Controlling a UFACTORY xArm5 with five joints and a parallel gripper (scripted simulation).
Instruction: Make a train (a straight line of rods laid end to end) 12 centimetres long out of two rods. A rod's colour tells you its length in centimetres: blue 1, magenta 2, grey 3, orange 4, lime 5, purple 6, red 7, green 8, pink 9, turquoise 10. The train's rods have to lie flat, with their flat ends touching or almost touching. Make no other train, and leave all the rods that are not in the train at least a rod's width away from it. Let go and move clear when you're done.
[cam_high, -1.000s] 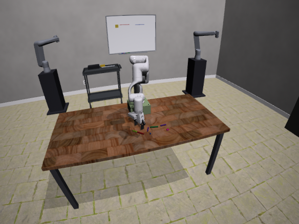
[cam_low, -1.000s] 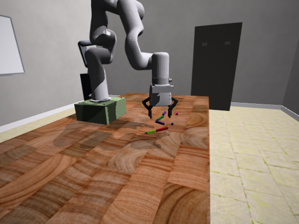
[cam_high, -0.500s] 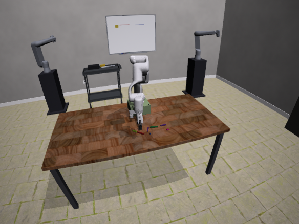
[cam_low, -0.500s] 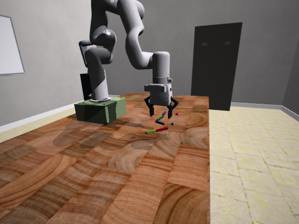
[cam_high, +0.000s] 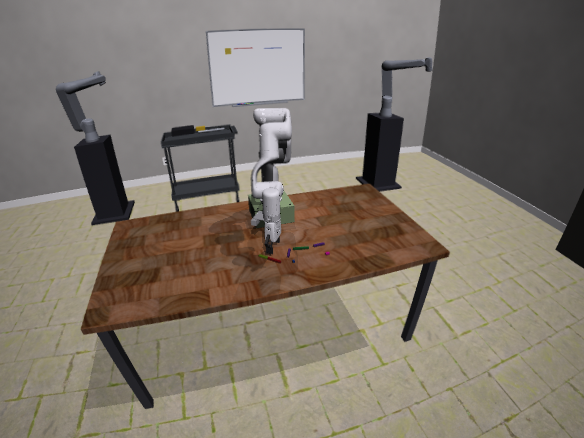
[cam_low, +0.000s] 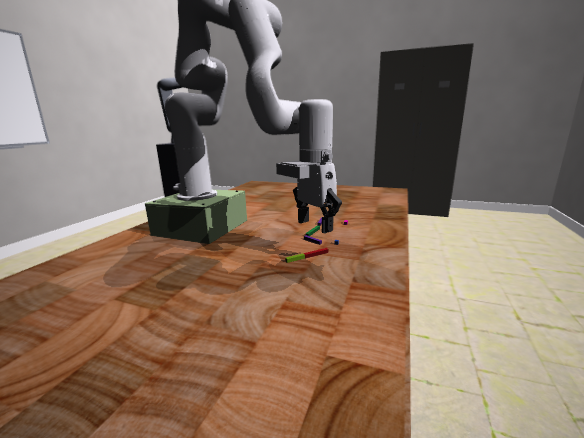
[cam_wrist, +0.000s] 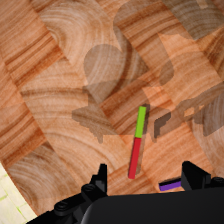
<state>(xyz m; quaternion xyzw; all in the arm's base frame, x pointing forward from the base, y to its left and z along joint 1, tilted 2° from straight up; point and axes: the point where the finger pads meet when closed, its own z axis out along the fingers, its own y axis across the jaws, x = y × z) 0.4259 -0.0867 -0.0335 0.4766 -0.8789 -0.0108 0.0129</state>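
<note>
The red rod lies 80 mm below my hand. Round my hand: green rod 150 mm to the left, 80 mm below, 50 mm behind; small blue rod 90 mm to the left, 80 mm below, 40 mm ahead; lime rod 80 mm below, 40 mm to the right, 40 mm behind.
</note>
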